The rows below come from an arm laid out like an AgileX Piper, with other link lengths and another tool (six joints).
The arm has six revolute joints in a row. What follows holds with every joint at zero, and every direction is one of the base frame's. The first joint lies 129.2 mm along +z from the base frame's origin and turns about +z. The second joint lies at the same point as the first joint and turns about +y. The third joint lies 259.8 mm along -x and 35.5 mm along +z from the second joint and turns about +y. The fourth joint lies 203.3 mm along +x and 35.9 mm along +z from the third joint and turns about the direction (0.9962, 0, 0.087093). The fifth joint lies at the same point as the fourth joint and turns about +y. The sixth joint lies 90.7 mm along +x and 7.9 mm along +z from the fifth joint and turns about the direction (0.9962, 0, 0.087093). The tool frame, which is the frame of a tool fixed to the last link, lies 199.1 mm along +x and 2 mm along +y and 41.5 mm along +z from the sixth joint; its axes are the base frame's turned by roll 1.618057, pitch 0.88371 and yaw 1.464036 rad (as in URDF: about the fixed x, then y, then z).
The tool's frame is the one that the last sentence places.
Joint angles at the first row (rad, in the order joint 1, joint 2, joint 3, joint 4, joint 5, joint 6):
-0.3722 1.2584 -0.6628 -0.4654 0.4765 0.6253
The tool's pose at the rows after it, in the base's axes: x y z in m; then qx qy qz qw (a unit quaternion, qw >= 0):
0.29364 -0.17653 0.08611 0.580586 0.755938 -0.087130 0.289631
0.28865 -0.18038 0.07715 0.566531 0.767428 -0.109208 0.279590
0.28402 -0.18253 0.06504 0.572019 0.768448 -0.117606 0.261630
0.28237 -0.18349 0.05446 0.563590 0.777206 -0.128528 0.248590
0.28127 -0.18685 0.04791 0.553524 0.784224 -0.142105 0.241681
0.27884 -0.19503 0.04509 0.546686 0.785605 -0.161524 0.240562
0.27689 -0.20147 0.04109 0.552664 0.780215 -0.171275 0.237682
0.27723 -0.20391 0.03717 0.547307 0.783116 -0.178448 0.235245
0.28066 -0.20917 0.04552 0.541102 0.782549 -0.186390 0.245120
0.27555 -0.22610 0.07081 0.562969 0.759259 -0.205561 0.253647
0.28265 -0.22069 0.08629 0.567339 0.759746 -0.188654 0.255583
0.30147 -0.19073 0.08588 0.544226 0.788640 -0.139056 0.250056
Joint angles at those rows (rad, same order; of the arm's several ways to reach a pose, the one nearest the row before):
-0.3722 1.2609 -0.6228 -0.5278 0.3930 0.6253
-0.3721 1.2844 -0.6162 -0.5816 0.4019 0.6316
-0.3722 1.3204 -0.6162 -0.6015 0.4118 0.6601
-0.3721 1.3571 -0.6162 -0.6258 0.4100 0.6615
-0.3722 1.3865 -0.6179 -0.6706 0.4100 0.6770
-0.3722 1.4096 -0.6179 -0.7584 0.4171 0.7380
-0.3721 1.4353 -0.6180 -0.8264 0.4211 0.8158
-0.3721 1.4564 -0.6179 -0.8674 0.4173 0.8433
-0.3721 1.4494 -0.6347 -0.8862 0.4303 0.8389
-0.3721 1.4135 -0.7041 -0.8393 0.5359 0.8058
-0.3721 1.3849 -0.7695 -0.6991 0.5802 0.6708
-0.3703 1.3722 -0.7999 -0.4698 0.5558 0.4350

